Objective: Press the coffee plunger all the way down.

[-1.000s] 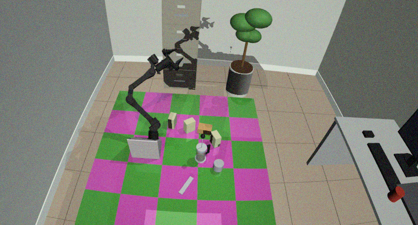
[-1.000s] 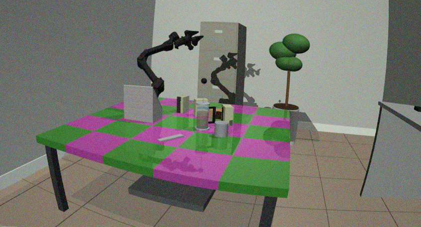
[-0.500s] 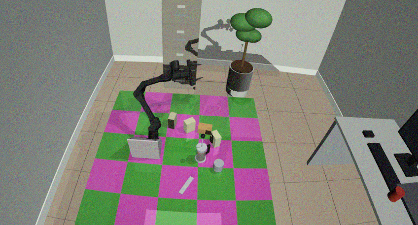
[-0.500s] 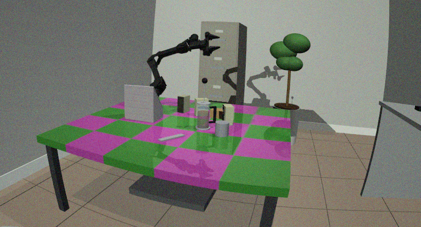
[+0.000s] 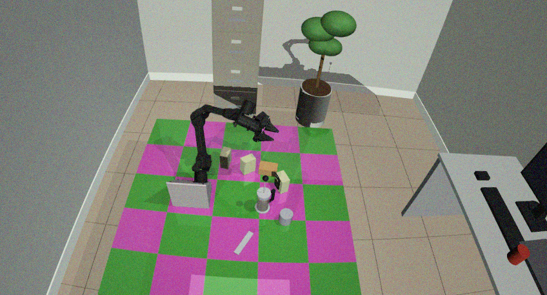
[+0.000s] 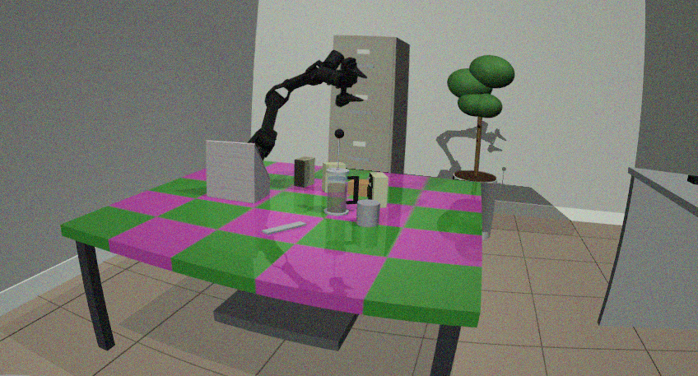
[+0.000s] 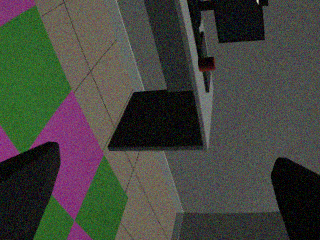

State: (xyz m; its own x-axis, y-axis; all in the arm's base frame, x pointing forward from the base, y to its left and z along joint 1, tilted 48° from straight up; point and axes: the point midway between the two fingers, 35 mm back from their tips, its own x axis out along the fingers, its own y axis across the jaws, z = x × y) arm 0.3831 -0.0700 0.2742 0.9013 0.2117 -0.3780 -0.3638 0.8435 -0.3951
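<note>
The coffee press lies 28 cm below my gripper tip, 15 cm to the right of it and 1 cm behind it. Round my gripper tip: flat grey bar (41 cm below, 40 cm to the right, 8 cm behind); grey cup (38 cm below, 22 cm to the right, 11 cm ahead).
</note>
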